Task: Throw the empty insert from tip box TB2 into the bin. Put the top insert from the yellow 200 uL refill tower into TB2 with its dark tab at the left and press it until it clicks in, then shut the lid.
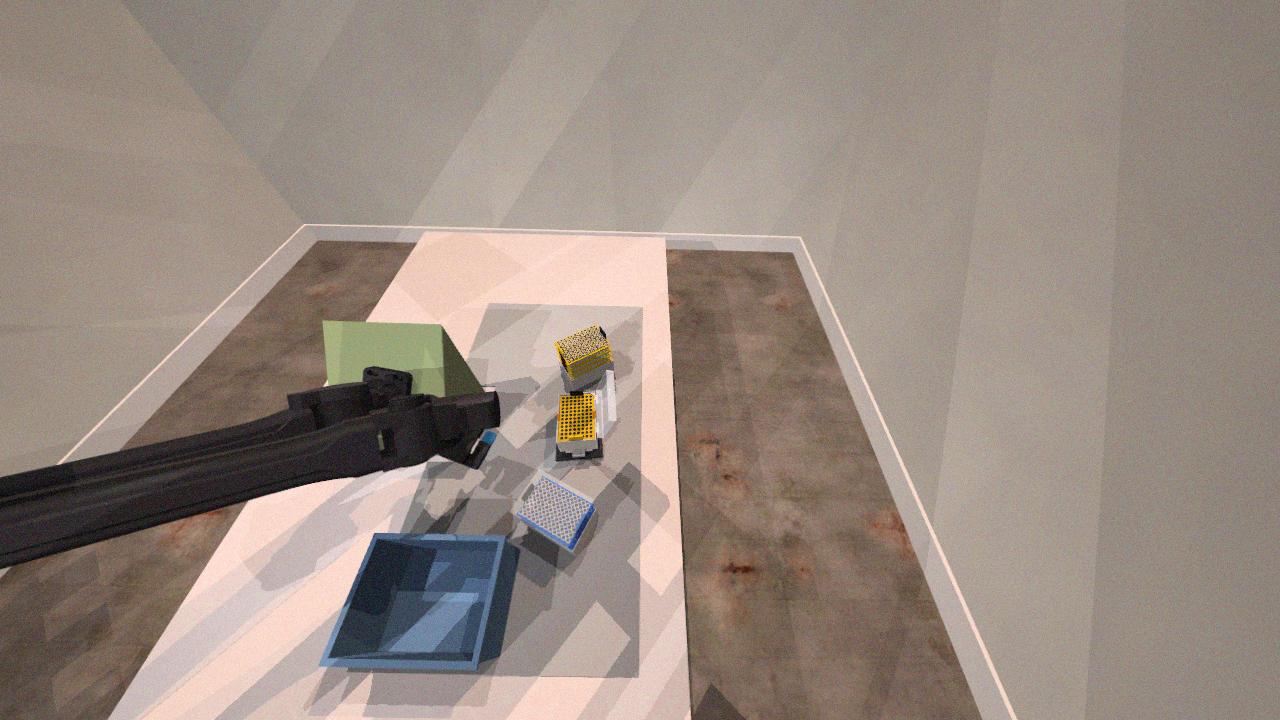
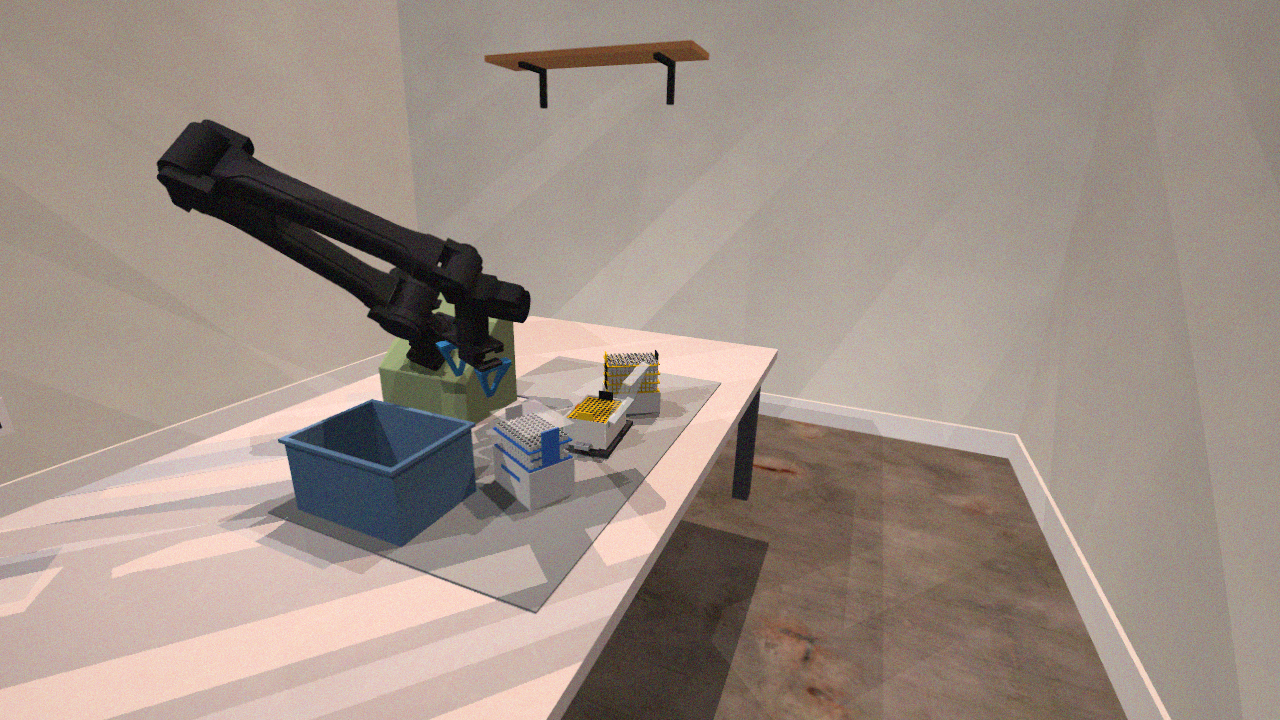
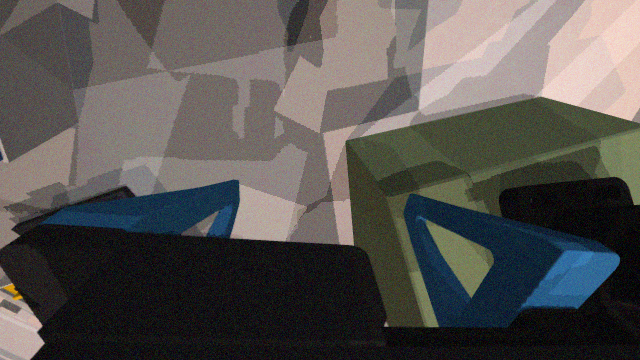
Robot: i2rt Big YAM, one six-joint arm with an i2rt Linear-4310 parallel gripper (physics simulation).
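Observation:
TB2 (image 1: 590, 442) (image 2: 595, 434) is a low white box on a dark base, its clear lid (image 1: 610, 399) (image 2: 636, 383) standing open on the right side. A yellow insert (image 1: 577, 416) (image 2: 595, 410) with bare holes lies in it; a dark tab shows at its far end. The yellow refill tower (image 1: 586, 358) (image 2: 631, 374) stands behind TB2, tips in its top insert. The blue bin (image 1: 505, 595) (image 2: 340, 492) stands at the front left. My gripper (image 1: 484, 447) (image 2: 475, 380) (image 3: 325, 197) is open and empty, above the table left of TB2, its blue fingers apart.
A green block (image 1: 384, 344) (image 2: 420, 389) (image 3: 445, 120) stands behind and left of my gripper. A blue-and-white tip tower (image 1: 554, 512) (image 2: 534, 479) stands between the bin and TB2. A grey mat (image 1: 537, 320) (image 2: 528, 586) lies under the boxes. A wooden shelf (image 2: 599, 56) hangs on the wall.

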